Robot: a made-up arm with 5 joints.
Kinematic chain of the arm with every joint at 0, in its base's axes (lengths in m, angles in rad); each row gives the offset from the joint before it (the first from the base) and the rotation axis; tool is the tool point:
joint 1: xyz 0 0 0.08 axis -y
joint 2: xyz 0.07 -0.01 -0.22 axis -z
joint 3: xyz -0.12 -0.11 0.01 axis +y
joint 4: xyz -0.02 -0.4 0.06 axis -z
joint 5: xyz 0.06 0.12 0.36 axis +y
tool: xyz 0.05 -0.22 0
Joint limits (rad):
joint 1: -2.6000..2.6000
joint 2: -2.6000..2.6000
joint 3: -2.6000..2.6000
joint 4: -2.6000..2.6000
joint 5: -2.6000..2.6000
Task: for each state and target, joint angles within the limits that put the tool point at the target. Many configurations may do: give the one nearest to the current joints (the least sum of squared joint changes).
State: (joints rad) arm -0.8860 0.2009 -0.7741 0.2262 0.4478
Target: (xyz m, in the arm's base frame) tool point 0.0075 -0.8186 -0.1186
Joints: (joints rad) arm -1.0688 -0.7883 -1.3258 0.4790 0.5110
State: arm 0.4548 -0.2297 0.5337 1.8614 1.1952
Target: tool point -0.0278 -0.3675 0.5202
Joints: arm 1.2516 -0.7290 0.7119 2.3417 1.3098
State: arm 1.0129 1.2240 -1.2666 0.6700 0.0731
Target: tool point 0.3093 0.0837 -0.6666
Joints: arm 1.6677 0.9993 -1.6003 0.7874 0.0925
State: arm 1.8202 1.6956 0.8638 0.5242 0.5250
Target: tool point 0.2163 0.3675 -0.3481
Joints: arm 2.1851 2.4080 0.7153 0.4858 0.6545
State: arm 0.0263 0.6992 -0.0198 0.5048 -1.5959
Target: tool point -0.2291 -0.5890 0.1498
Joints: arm 0.4065 0.7013 0.5847 -0.0686 -1.5208
